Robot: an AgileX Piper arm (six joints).
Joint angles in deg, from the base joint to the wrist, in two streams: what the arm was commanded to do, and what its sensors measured. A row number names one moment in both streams.
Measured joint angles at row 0: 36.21, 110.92, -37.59, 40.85, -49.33, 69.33
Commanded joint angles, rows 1 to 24: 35.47, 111.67, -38.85, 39.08, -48.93, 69.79; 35.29, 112.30, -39.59, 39.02, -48.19, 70.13; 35.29, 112.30, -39.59, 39.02, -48.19, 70.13; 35.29, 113.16, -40.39, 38.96, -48.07, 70.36; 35.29, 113.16, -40.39, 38.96, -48.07, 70.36; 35.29, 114.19, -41.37, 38.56, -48.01, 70.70; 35.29, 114.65, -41.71, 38.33, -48.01, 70.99; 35.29, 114.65, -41.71, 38.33, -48.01, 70.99; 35.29, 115.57, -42.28, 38.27, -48.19, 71.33; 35.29, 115.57, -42.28, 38.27, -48.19, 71.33; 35.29, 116.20, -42.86, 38.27, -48.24, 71.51; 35.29, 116.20, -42.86, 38.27, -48.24, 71.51; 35.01, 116.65, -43.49, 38.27, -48.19, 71.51; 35.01, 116.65, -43.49, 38.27, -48.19, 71.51; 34.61, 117.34, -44.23, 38.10, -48.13, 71.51; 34.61, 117.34, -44.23, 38.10, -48.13, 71.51; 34.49, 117.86, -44.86, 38.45, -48.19, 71.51; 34.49, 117.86, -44.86, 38.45, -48.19, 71.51; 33.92, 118.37, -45.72, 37.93, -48.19, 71.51; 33.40, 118.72, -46.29, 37.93, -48.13, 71.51; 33.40, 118.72, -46.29, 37.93, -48.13, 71.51; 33.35, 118.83, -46.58, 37.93, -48.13, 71.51; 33.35, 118.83, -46.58, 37.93, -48.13, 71.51; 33.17, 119.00, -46.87, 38.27, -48.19, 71.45
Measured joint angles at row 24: 33.75, 118.72, -45.95, 38.79, -47.96, 71.68
